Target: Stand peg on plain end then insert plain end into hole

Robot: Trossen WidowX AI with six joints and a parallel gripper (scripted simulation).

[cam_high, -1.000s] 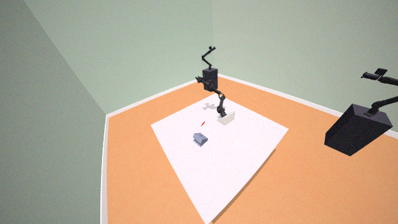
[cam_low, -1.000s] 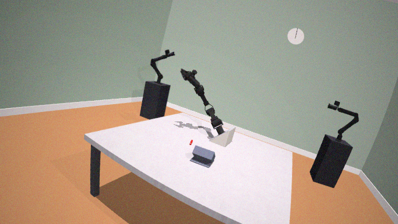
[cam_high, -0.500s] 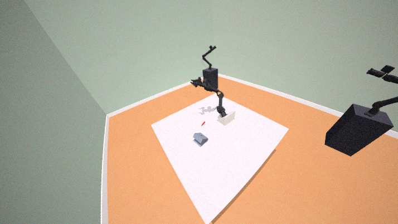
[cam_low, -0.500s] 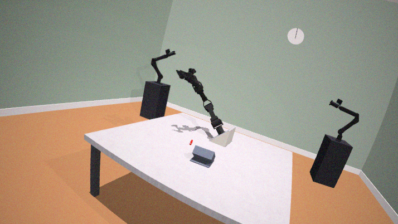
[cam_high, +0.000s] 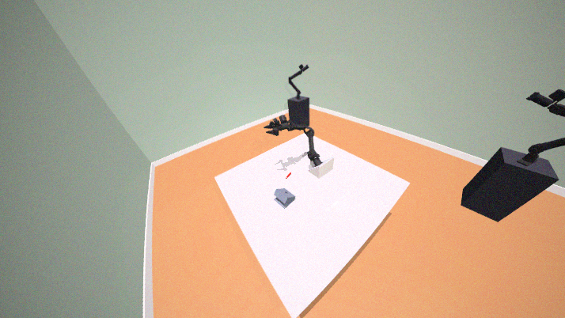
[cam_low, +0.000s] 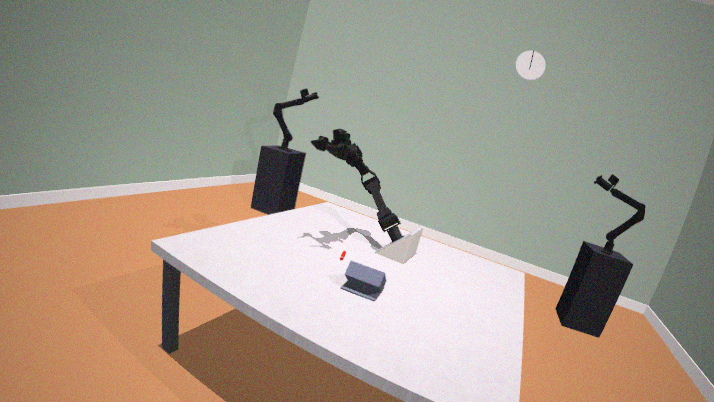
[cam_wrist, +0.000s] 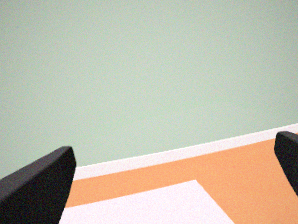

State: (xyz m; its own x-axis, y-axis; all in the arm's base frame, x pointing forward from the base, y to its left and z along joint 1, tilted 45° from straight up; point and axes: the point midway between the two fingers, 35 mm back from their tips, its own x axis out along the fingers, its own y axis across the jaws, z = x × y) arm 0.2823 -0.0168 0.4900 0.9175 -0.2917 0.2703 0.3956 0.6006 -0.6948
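The red peg lies 430 mm below my gripper tip, 210 mm to the left of it and 20 mm behind it. From my gripper tip the other things lie so: sloped panel: 400 mm below, 380 mm to the left, 160 mm ahead.
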